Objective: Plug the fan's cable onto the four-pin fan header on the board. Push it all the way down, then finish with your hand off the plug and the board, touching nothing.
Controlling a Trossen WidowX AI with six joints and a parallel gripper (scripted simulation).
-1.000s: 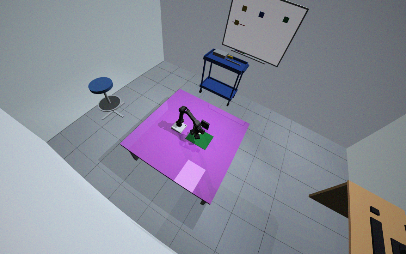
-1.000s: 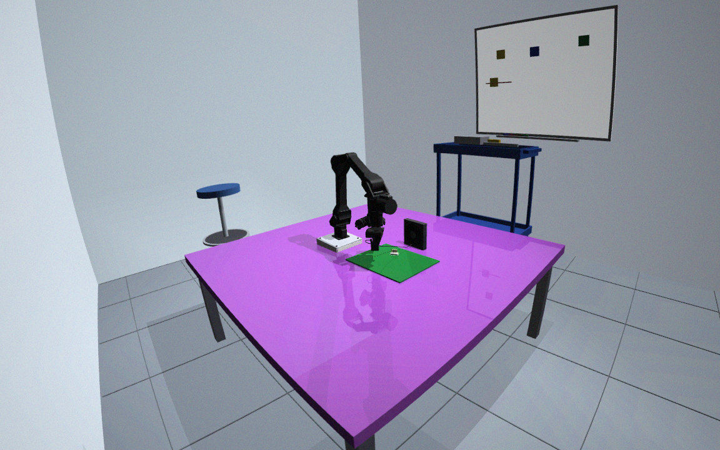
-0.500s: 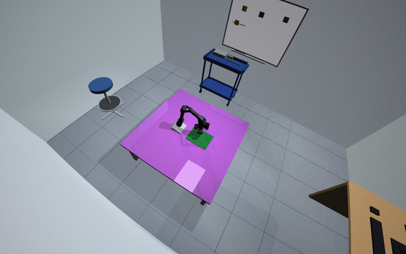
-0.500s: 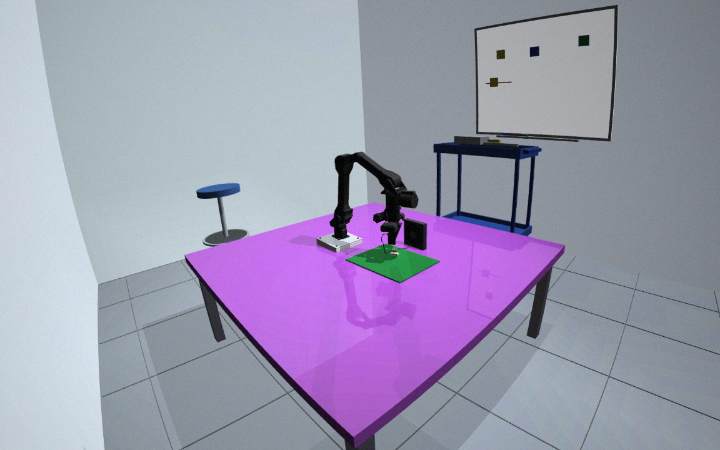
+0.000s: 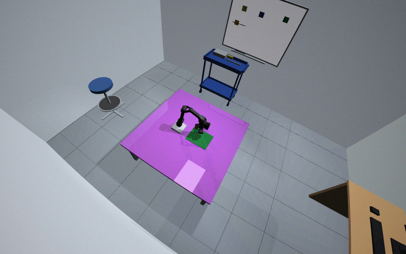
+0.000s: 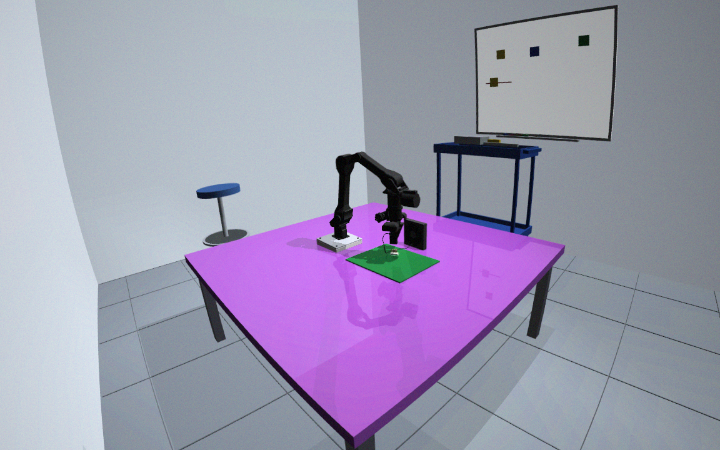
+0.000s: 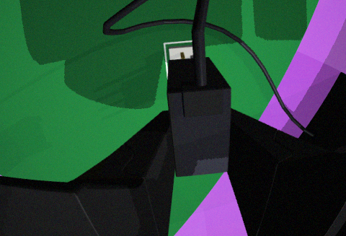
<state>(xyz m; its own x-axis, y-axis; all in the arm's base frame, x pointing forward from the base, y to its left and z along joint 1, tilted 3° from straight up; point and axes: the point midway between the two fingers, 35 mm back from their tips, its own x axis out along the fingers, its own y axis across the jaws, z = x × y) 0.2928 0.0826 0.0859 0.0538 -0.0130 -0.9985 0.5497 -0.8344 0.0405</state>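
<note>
Right now my gripper tip is 60 mm above the white four-pin header. Also, from my gripper tip: black fan: 10 mm behind, 120 mm to the left; then black fan plug: 10 mm behind, 10 mm above; then green board: 40 mm ahead, 50 mm to the right, 80 mm below.
</note>
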